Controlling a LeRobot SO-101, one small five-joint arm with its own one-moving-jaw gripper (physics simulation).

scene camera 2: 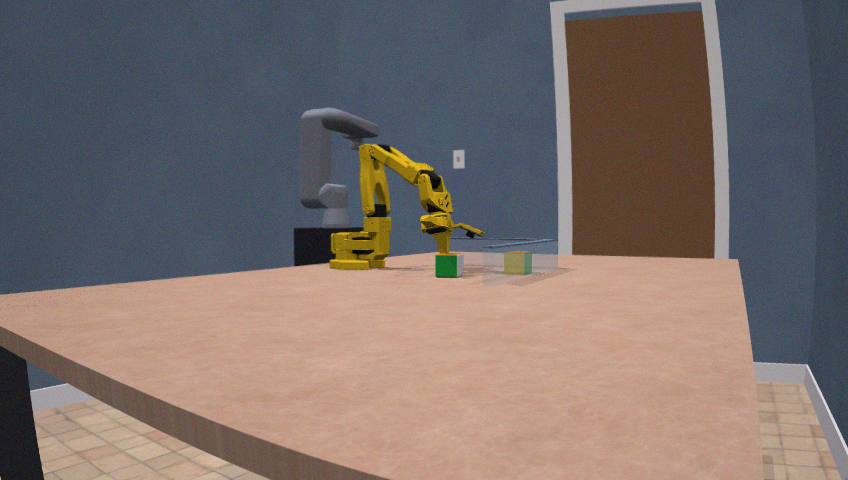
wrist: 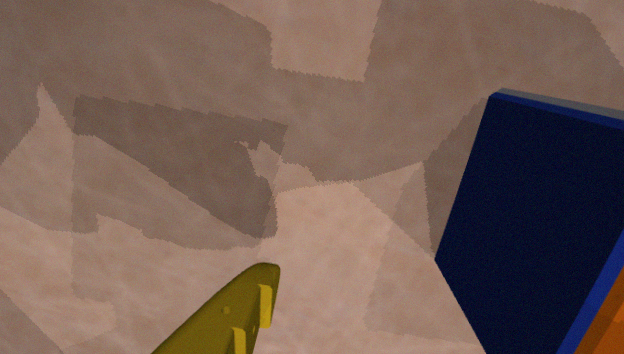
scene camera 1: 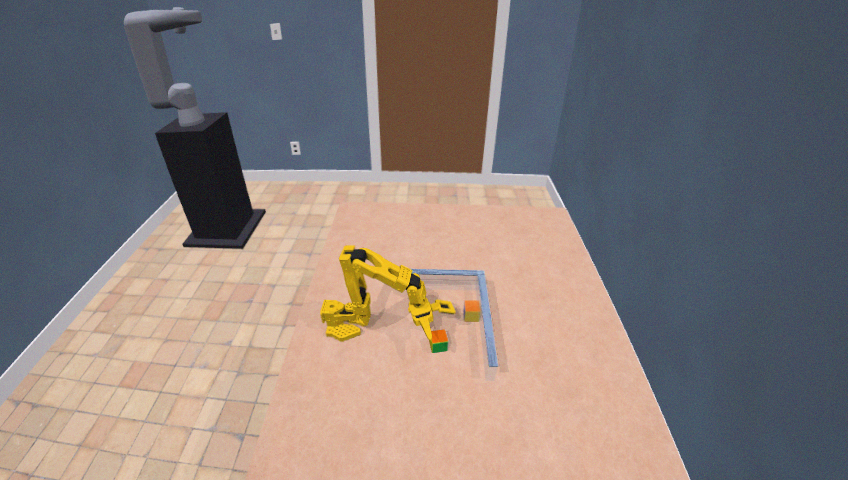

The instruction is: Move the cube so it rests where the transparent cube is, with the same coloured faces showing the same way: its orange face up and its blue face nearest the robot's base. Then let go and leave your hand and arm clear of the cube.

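Pixels of known places: hand at its tool point: (wrist: 276, 288); arm's base at its link origin: (scene camera 2: 365, 268) (scene camera 1: 352, 325).
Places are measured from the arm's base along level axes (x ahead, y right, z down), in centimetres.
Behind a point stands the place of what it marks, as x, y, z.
Observation:
The cube (scene camera 1: 439, 341) @[22.5, 7.5, -4.0] (scene camera 2: 449, 265) @[23.3, 7.7, -2.1] (wrist: 530, 190) @[22.6, 3.8, -2.3] sits flat on the table, orange face up. Green faces the scene cameras, and pale grey faces away from the robot's base. The wrist view shows its dark blue side, which faces the back of the table. The transparent cube (scene camera 1: 471, 311) (scene camera 2: 517, 262) is farther out and farther back, orange up, yellow towards camera 1 and green on its outer side. My gripper (scene camera 1: 442, 323) (scene camera 2: 462, 242) is fully open and empty. The notched fixed jaw (wrist: 240, 315) @[19.3, 0.6, -2.6] is low on the cube's blue side, with a gap between them in the wrist view.
A see-through wall with a blue top edge (scene camera 1: 487, 321) @[34.2, 2.7, -6.0] (scene camera 2: 517, 243) @[34.7, 5.0, -6.0] stands just beyond the transparent cube and turns a corner behind it. The yellow arm base (scene camera 1: 345, 312) @[-1.0, 1.1, -6.1] (scene camera 2: 358, 249) @[-0.4, 1.8, -3.9] is at the left. A grey arm on a black pedestal (scene camera 1: 205, 178) stands behind, off the table.

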